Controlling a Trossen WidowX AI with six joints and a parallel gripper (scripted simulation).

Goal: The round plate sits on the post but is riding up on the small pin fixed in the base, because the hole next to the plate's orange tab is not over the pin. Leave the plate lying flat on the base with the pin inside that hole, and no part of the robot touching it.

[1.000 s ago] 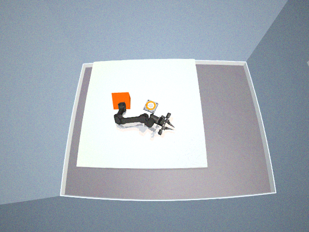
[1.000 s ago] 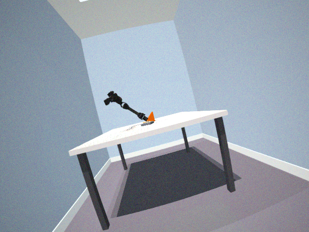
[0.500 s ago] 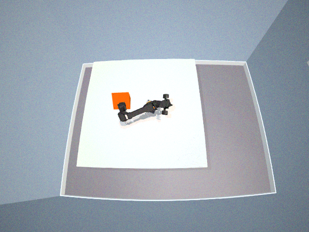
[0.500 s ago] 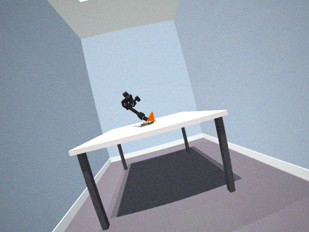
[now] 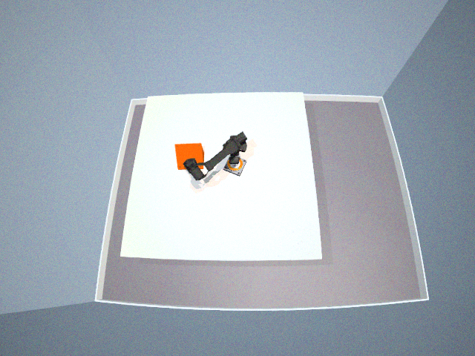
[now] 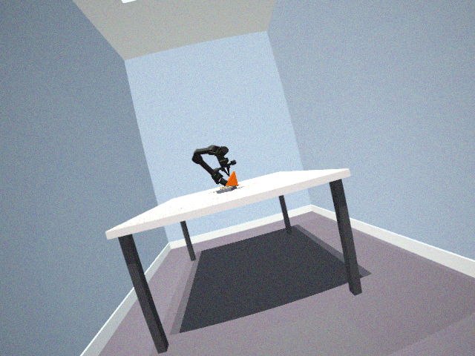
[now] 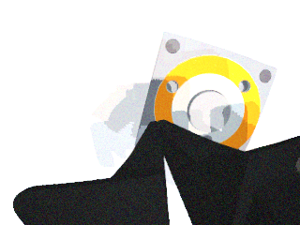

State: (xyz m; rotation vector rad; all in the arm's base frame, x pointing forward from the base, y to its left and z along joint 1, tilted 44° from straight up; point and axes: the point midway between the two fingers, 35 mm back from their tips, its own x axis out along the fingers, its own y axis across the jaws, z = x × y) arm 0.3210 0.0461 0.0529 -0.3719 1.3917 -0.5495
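Right now the square grey base is 80 mm below my gripper tip, 40 mm to the right of it and 20 mm behind it.
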